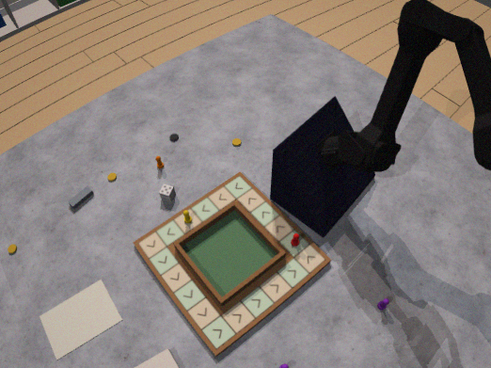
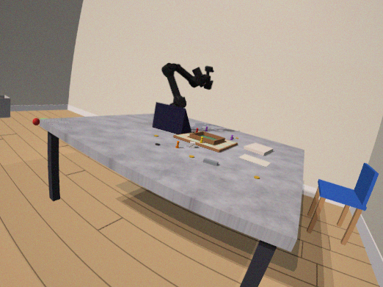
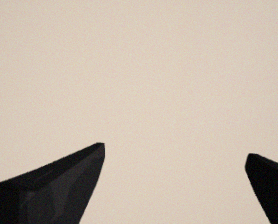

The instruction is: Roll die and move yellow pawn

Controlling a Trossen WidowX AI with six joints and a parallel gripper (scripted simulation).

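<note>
Right now my gripper tip is 720 mm to the left of the white die, 410 mm above it and 240 mm short of it. From my gripper tip the other things lie so: green tray 520 mm to the right, 410 mm below, 240 mm ahead; yellow pawn 640 mm to the right, 390 mm below, 250 mm ahead; red pawn 440 mm to the right, 390 mm below, 130 mm ahead.
</note>
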